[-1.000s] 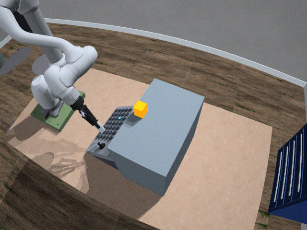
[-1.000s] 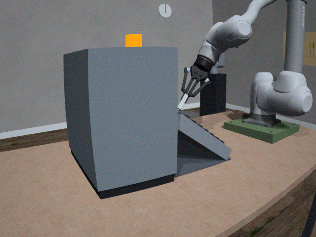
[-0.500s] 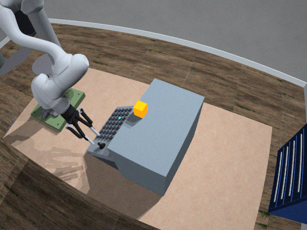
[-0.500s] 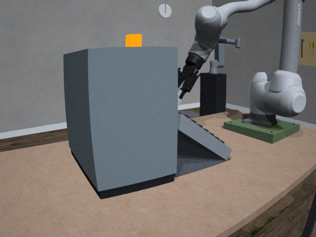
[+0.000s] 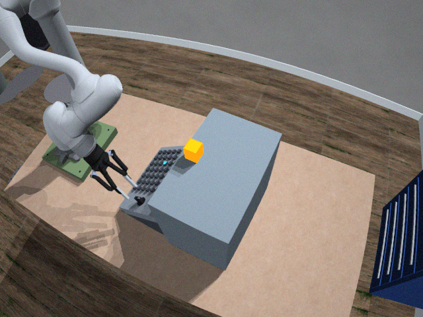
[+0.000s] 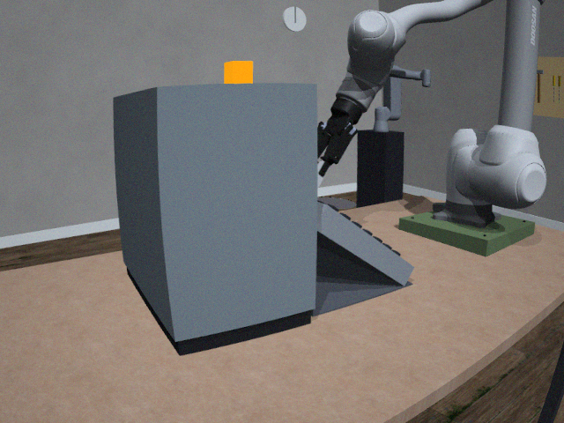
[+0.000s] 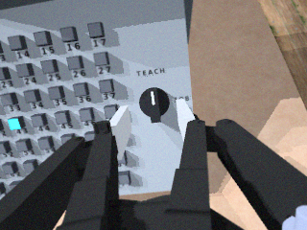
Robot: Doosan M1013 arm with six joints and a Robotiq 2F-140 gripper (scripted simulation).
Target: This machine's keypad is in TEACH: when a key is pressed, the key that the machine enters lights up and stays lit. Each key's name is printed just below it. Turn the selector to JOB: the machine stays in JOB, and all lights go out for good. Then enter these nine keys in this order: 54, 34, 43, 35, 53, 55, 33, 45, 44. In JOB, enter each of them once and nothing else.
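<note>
Now: the black selector knob 6 cm below my hand, 5 cm ahead of it and 1 cm to the right of it. The rest, counted from my hand: key 18 cm to the left, 9 cm ahead, 7 cm below.
</note>
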